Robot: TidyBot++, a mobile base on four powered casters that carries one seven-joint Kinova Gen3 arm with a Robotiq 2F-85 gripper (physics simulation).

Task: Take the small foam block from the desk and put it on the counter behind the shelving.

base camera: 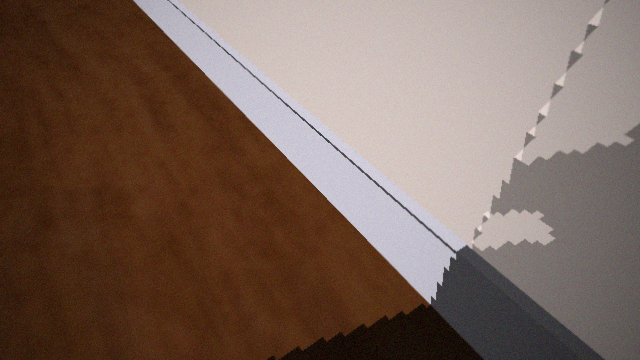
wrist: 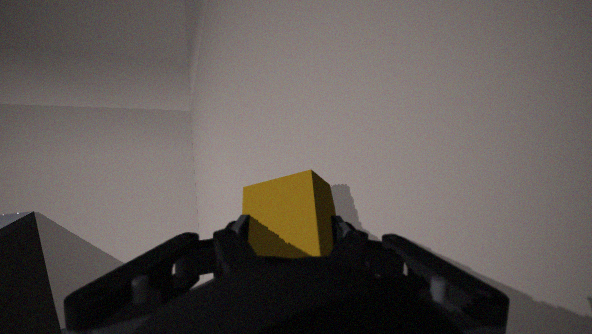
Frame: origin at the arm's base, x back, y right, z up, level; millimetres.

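Seen in the pictures: gripper, between the fingertips: [wrist: 290, 227].
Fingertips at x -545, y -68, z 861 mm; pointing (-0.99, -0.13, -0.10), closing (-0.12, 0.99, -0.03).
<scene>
A point is followed by its place in that frame.
A small yellow foam block [wrist: 282, 212] @[x -528, y -71, z 879 mm] sits between the two black fingers in the wrist view, touched on both sides. My gripper [wrist: 290, 227] @[x -544, y -68, z 861 mm] is shut on it and holds it up in front of a pale wall. The gripper does not show in the base camera view. The desk, the shelving and the counter cannot be made out for certain in either view.
In the base camera view, brown wooden floor [base camera: 150, 200] @[x -432, y -181, z -396 mm] meets a white baseboard [base camera: 310, 155] @[x -478, y 11, z -353 mm] and a pale wall [base camera: 375, 75] @[x -425, y 64, z -212 mm], with a jagged shadow at the right. In the wrist view, a dark-sided object [wrist: 25, 270] @[x -1213, y -1584, z 237 mm] with a grey face stands at the lower left.
</scene>
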